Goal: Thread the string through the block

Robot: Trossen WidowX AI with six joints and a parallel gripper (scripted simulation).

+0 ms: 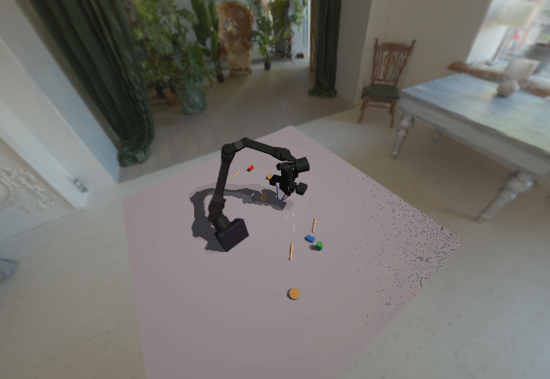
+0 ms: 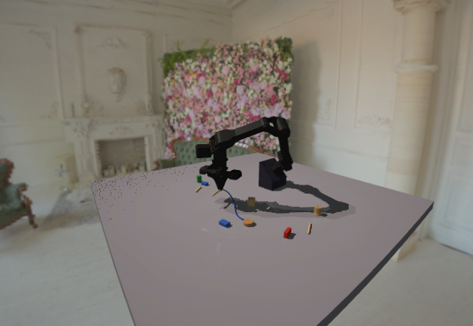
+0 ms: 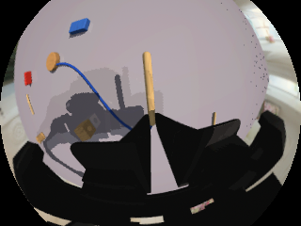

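Right now the wooden block is 10 cm to the left of my gripper tip, 10 cm behind it and 4 cm below it. From my gripper tip the other things lie so: red block: 37 cm to the left, 5 cm below, 5 cm behind; then green cylinder: 29 cm to the right, 4 cm below, 4 cm behind; then blue piece: 18 cm to the left, 9 cm ahead, 5 cm below.
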